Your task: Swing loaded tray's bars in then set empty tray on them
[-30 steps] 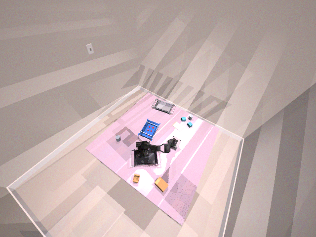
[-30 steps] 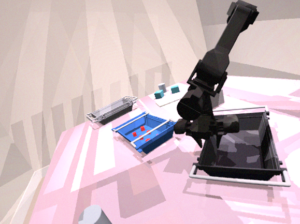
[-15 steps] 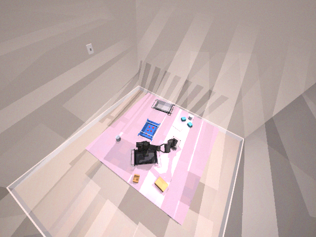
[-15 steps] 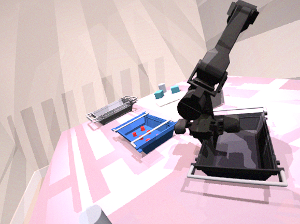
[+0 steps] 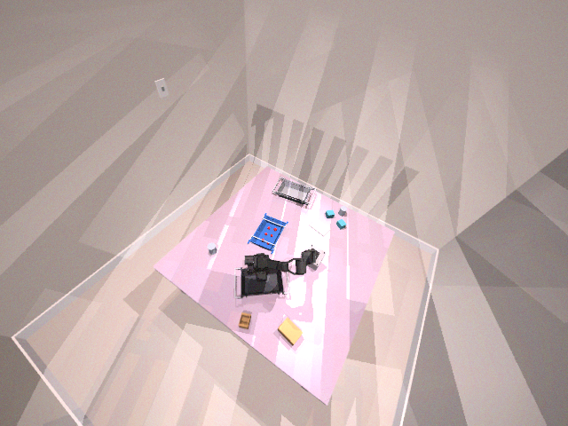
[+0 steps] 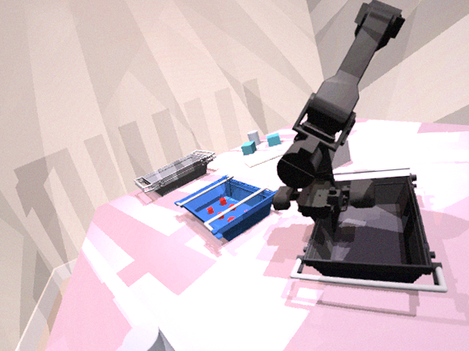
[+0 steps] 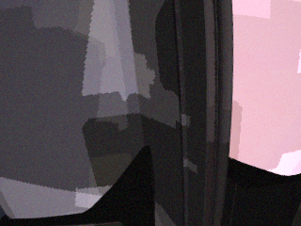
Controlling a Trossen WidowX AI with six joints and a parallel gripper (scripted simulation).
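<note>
Right now my gripper tip is 50 mm to the right of the black tray, 50 mm past it and 30 mm below it. From my gripper tip the other things lie so: flat card (590 mm to the right, 130 mm behind, 10 mm below).
</note>
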